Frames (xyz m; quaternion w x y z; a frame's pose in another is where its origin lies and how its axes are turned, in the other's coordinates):
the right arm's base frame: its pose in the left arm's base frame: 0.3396 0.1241 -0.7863 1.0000 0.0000 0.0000 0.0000
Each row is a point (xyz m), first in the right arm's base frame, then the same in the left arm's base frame.
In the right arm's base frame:
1: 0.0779 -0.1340 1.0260
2: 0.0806 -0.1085 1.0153
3: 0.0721 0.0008 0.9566
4: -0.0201 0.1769 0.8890
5: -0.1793 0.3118 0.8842
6: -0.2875 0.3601 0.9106
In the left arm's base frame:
1: 0.4175 -0.0099 0.2397
2: 0.4202 0.0156 0.2290
3: 0.4117 0.1249 0.1703
4: 0.3195 0.3010 0.1027
5: 0.1603 0.4359 0.0979
6: 0.0521 0.4842 0.1243

